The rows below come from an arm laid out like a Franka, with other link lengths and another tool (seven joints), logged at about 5 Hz.
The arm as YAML. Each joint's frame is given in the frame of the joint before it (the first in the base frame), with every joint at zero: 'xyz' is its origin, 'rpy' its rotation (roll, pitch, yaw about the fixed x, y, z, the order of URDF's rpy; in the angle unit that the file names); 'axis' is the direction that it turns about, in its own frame. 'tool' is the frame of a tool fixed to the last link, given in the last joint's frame.
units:
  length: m
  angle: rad
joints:
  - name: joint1
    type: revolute
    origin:
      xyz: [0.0, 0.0, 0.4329]
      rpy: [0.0, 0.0, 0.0]
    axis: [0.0, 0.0, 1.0]
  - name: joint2
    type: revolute
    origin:
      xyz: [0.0, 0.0, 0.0]
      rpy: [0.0, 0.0, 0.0]
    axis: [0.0, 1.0, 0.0]
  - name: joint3
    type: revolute
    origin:
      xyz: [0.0, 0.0, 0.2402]
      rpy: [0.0, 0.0, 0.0]
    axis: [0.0, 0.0, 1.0]
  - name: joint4
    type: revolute
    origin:
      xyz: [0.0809, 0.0, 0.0]
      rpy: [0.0, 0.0, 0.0]
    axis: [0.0, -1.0, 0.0]
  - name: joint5
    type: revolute
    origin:
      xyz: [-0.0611, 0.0, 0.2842]
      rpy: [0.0, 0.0, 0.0]
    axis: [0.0, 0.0, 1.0]
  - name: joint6
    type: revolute
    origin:
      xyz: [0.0, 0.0, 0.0]
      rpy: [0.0, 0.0, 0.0]
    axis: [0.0, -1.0, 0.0]
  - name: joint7
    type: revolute
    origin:
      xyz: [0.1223, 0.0, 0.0]
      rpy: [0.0, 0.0, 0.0]
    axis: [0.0, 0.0, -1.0]
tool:
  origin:
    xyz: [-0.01, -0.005, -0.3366]
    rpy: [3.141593, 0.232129, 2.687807]
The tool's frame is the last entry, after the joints.
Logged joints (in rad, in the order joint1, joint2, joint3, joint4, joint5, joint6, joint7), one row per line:
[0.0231 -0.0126 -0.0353 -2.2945 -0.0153 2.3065 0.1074]
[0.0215 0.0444 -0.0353 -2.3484 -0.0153 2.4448 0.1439]
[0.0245 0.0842 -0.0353 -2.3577 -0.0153 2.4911 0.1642]
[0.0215 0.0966 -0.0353 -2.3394 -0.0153 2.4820 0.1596]
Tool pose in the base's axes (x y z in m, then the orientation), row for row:
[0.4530 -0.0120 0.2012 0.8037 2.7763 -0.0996]
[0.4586 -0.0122 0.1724 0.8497 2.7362 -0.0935]
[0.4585 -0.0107 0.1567 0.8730 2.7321 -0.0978]
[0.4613 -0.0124 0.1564 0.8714 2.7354 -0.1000]
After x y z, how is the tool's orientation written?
As a rotation vector, in radians.
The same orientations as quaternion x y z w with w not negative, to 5 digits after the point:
[0.27574 0.95253 -0.03417 0.12447]
[0.29361 0.94550 -0.03231 0.13705]
[0.30139 0.94323 -0.03376 0.13545]
[0.30061 0.94364 -0.03450 0.13410]

